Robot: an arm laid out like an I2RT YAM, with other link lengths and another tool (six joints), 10 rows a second.
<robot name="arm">
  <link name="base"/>
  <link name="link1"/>
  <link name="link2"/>
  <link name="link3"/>
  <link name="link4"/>
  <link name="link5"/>
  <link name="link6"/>
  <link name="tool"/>
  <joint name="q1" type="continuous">
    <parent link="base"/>
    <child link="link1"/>
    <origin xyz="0 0 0.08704" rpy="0 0 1.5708"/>
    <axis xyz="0 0 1"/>
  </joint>
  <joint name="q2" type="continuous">
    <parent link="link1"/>
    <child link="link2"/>
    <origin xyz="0.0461 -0.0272 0.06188" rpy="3.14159 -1.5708 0"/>
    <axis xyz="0 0 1"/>
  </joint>
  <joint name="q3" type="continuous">
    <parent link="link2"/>
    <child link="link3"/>
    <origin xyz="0 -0.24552 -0.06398" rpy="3.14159 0 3.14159"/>
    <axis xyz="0 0 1"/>
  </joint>
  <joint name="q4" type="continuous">
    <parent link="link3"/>
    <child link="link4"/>
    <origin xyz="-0.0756 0.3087 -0.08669" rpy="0 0 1.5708"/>
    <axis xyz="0 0 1"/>
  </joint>
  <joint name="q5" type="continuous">
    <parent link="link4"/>
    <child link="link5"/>
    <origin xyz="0.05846 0.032 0.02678" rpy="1.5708 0 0"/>
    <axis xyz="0 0 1"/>
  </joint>
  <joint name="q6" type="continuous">
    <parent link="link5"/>
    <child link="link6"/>
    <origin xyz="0.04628 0 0.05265" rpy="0 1.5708 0"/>
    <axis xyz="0 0 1"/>
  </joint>
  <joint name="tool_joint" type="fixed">
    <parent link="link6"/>
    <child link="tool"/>
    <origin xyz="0.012 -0.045 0.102" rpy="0.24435 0 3.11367"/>
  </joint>
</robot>
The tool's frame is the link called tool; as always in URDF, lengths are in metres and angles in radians. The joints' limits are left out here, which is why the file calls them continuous.
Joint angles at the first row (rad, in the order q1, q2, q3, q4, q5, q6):
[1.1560, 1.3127, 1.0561, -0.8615, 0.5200, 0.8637]
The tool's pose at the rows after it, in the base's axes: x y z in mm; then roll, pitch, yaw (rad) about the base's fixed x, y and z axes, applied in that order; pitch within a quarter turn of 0, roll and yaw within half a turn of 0:
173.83, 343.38, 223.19, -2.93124, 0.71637, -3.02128
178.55, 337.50, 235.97, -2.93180, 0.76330, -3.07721
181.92, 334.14, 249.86, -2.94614, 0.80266, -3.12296
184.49, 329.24, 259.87, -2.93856, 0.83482, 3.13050
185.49, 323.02, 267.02, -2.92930, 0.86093, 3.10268
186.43, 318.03, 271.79, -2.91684, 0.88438, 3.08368
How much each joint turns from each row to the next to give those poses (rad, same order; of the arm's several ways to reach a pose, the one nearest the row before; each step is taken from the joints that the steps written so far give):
[0.0118, -0.0036, 0.0151, -0.0285, 0.0641, 0.0638]
[0.0095, -0.0036, 0.0213, -0.0319, 0.0650, 0.0507]
[0.0067, -0.0045, 0.0245, -0.0230, 0.0465, 0.0318]
[0.0065, 0.0018, 0.0223, -0.0347, 0.0464, 0.0326]
[0.0076, -0.0011, 0.0132, -0.0378, 0.0414, 0.0387]
[0.0064, 0.0021, 0.0093, -0.0310, 0.0363, 0.0329]

